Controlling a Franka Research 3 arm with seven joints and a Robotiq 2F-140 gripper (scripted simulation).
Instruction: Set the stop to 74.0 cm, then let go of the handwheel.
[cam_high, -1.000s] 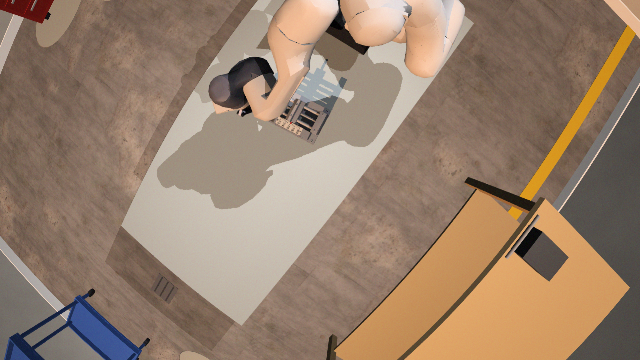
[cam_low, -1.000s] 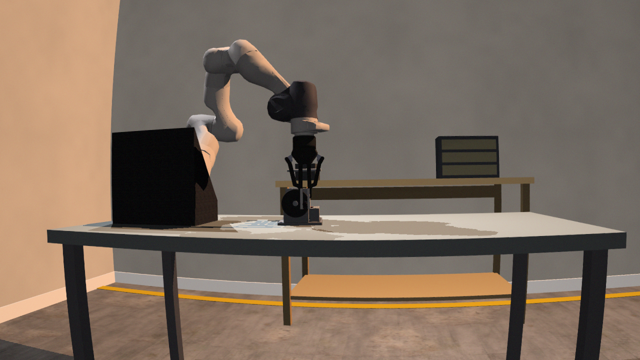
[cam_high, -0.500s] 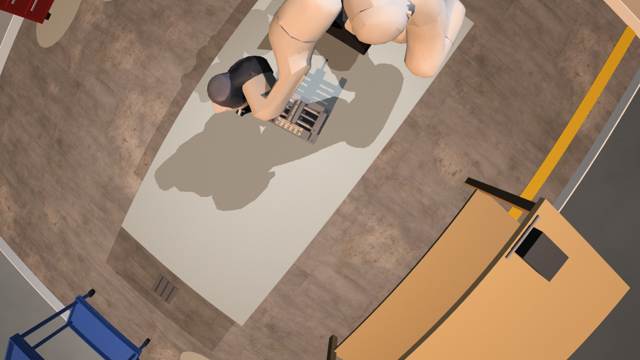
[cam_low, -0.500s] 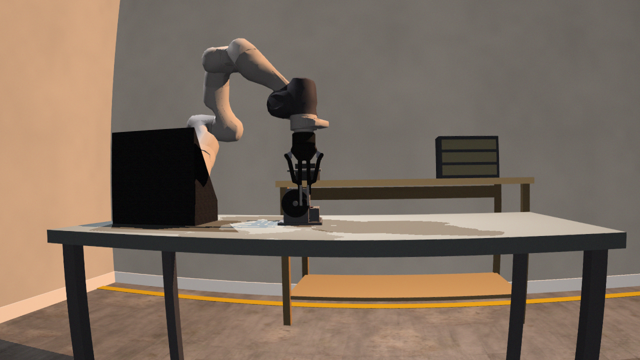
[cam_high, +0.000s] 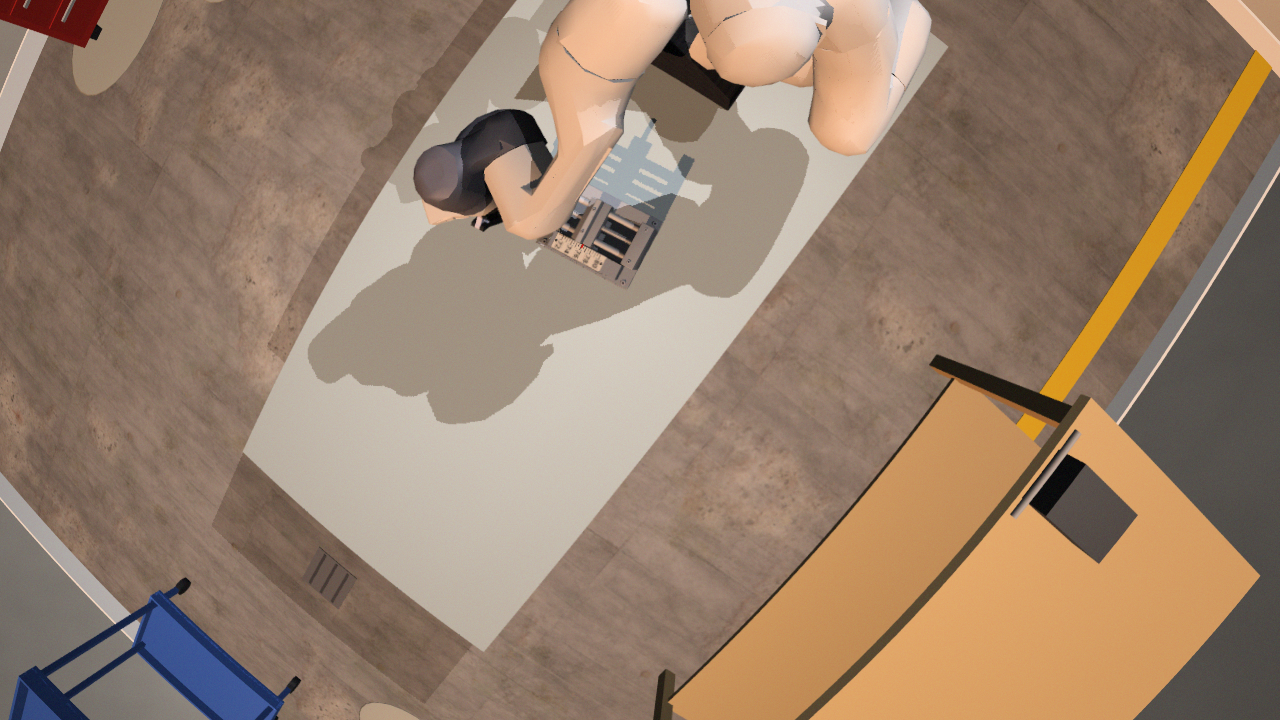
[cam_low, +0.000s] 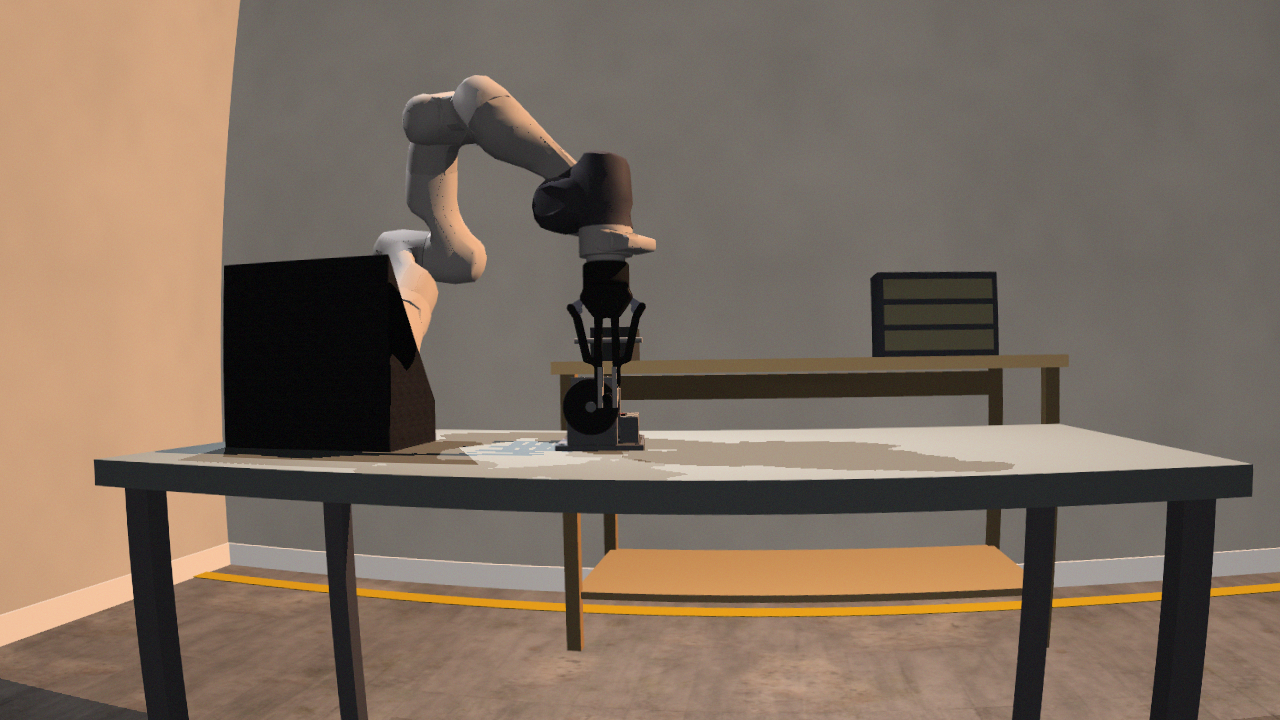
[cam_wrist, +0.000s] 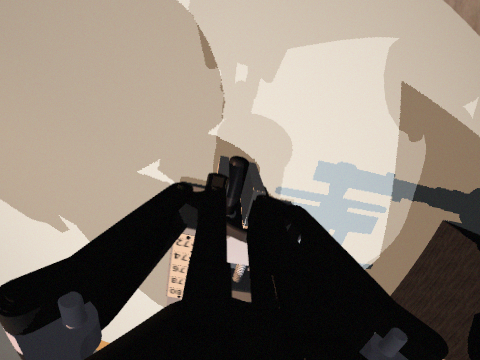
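The black handwheel is 1 cm behind my hand, 2 cm to the left of it and 2 cm below it.
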